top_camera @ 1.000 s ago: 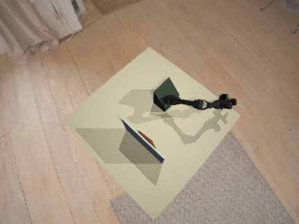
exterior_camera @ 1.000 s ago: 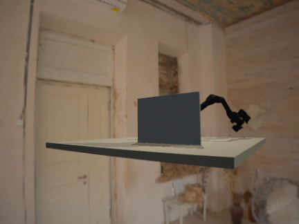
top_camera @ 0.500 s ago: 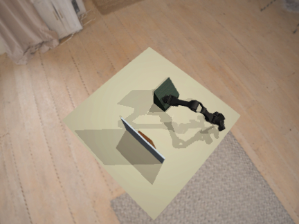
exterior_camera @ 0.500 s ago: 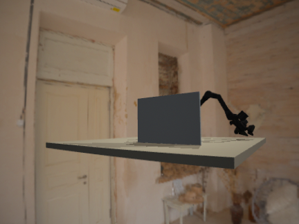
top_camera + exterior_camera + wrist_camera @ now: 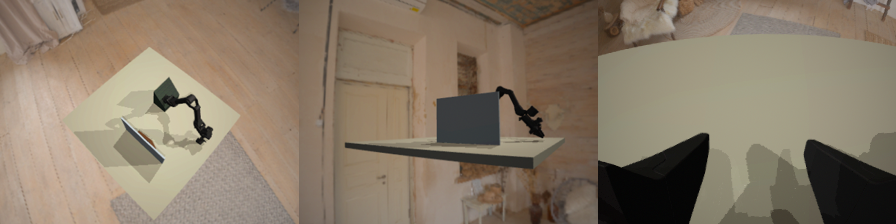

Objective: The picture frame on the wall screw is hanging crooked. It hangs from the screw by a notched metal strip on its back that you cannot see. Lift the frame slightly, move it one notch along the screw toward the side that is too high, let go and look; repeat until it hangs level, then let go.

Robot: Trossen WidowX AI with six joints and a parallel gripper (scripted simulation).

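Right now the picture frame is 40 cm ahead of my gripper tip, 42 cm to the right of it and 15 cm above it. The rest, counted from my gripper tip: grey-blue wall panel: 41 cm ahead, 43 cm to the right, 13 cm above.
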